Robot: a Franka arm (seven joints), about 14 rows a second.
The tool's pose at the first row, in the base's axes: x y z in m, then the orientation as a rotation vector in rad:
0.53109 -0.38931 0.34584 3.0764 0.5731 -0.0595
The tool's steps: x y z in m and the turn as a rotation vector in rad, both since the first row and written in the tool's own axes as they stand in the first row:
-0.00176 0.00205 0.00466 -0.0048 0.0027 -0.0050
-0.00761 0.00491 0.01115 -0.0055 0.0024 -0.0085
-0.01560 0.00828 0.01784 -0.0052 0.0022 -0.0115
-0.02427 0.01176 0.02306 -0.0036 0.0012 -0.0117
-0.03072 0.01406 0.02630 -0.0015 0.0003 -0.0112
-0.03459 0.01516 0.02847 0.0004 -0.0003 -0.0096
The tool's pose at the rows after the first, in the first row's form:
0.53002 -0.39194 0.34126 3.0710 0.5802 -0.0539
0.52537 -0.39683 0.33502 3.0693 0.5855 -0.0542
0.51890 -0.40298 0.32867 3.0687 0.5901 -0.0547
0.51189 -0.40944 0.32381 3.0700 0.5906 -0.0567
0.50659 -0.41396 0.32084 3.0720 0.5901 -0.0587
0.50330 -0.41642 0.31883 3.0741 0.5879 -0.0602

